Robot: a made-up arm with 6 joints.
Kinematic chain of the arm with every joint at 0, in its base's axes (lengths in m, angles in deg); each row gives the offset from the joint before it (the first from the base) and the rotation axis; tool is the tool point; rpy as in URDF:
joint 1: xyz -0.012 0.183 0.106 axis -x
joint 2: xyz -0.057 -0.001 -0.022 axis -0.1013 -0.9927 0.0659
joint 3: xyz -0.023 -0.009 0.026 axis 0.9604 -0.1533 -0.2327
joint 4: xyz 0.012 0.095 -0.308 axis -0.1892 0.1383 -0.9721
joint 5: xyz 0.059 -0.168 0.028 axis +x
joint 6: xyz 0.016 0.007 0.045 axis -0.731 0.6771 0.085
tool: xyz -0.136 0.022 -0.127 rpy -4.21 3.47 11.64
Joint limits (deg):
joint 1: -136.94..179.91
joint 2: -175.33..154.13
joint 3: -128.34..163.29
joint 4: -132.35..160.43
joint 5: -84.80..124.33
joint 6: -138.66..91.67
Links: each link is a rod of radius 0.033 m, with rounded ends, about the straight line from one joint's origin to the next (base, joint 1, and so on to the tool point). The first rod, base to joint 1, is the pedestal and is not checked.
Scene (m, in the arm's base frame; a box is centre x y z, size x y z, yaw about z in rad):
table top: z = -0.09
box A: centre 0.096 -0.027 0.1 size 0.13 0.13 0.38 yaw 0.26
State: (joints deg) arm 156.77 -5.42 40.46 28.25 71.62 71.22
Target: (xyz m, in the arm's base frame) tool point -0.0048 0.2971 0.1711
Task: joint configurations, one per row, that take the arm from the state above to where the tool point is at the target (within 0.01 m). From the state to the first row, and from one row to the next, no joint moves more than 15 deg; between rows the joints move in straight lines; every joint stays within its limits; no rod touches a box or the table.
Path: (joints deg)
1: 146.37 -6.17 26.57 30.77 84.80 59.25
2: 135.97 -6.92 12.69 33.29 97.98 47.28
3: 125.57 -7.67 -1.20 35.82 111.15 35.30
4: 115.17 -8.43 -15.08 38.34 124.33 23.33
5: 128.12 2.13 -16.94 29.78 124.33 10.63
6: 141.07 12.69 -18.80 21.21 124.33 -2.06
7: 154.02 23.25 -20.66 12.65 124.33 -14.76
8: 166.96 33.81 -22.52 4.08 124.33 -27.45
9: 179.91 44.37 -24.38 -4.48 124.33 -40.15

